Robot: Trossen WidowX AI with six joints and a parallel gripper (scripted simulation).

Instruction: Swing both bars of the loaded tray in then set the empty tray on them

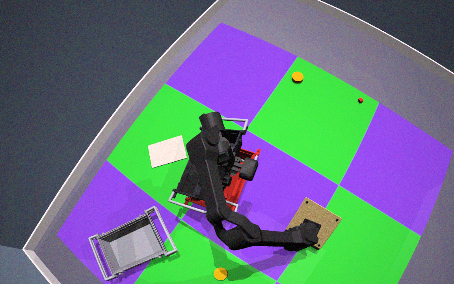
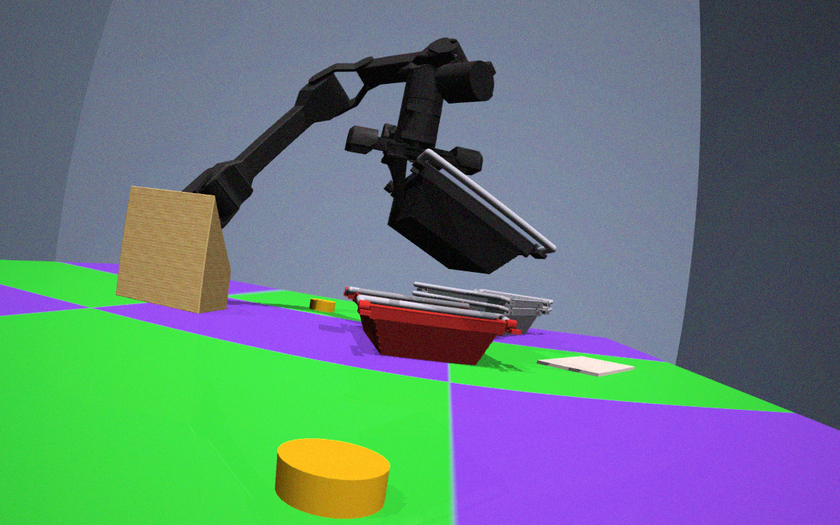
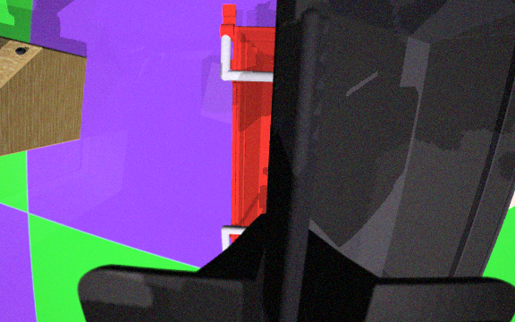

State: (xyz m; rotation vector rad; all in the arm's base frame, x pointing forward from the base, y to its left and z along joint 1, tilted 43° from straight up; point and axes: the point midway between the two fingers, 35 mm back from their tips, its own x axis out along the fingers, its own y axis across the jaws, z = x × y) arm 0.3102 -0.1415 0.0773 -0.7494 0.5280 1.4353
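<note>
Now: the black tray 7 cm ahead of my gripper tip and 1 cm to the left of it. Also, from my gripper tip: white card 31 cm ahead, 18 cm below; small red cube 55 cm to the right, 33 cm behind, 17 cm below.
</note>
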